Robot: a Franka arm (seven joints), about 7 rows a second.
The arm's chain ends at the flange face. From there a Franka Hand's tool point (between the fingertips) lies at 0.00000 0.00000 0.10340 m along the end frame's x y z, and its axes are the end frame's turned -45 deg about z.
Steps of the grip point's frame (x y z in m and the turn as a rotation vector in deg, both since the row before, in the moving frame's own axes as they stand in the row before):
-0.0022, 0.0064, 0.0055, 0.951, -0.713, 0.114
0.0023, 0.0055, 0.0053, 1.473, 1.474, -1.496
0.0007, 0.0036, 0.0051, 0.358, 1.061, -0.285
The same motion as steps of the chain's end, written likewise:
0.0051, 0.0064, 0.0055, 0.168, -1.177, 0.114
0.0056, 0.0060, 0.0054, 2.084, 0.001, -1.496
0.0021, 0.0039, 0.0051, 1.003, 0.497, -0.285

